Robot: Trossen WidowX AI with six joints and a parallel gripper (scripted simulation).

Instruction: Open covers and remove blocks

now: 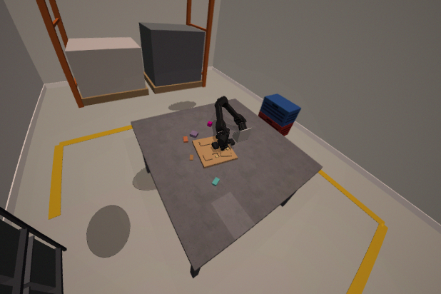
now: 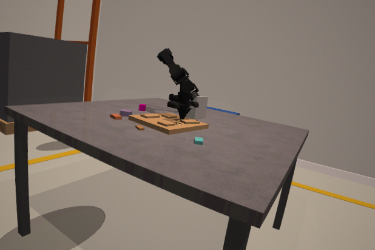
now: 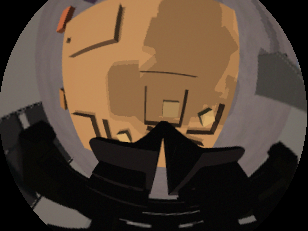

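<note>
My gripper tip is 6 cm short of the tan puzzle board and 4 cm to the left of it. From my gripper tip the other things lie so: teal block (17 cm ahead, 24 cm to the left, 2 cm below); then purple block (14 cm ahead, 28 cm to the right, 1 cm below); then orange block (24 cm ahead, 24 cm to the right, 2 cm below).
</note>
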